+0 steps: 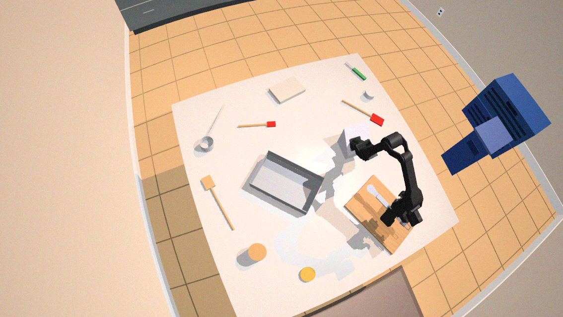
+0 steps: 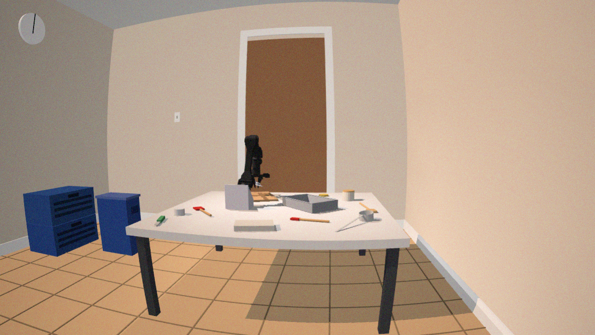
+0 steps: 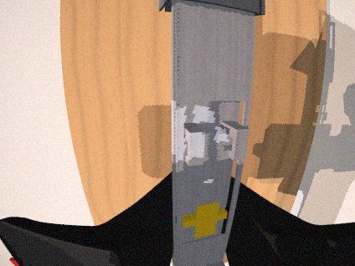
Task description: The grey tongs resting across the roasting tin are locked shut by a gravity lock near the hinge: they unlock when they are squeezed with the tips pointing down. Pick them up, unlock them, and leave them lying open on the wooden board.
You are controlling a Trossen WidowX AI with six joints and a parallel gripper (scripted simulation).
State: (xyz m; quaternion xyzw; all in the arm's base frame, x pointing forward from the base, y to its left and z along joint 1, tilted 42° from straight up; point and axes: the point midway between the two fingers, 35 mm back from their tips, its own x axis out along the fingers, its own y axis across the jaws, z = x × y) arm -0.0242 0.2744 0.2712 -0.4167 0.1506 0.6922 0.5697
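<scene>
My gripper tip is now 60 mm above the wooden board. Round my gripper tip: yellow lock piece 40 mm above; then grey roasting tin 410 mm ahead, 320 mm to the right, 40 mm below; then yellow disc 470 mm ahead, 130 mm to the left, 60 mm below.
</scene>
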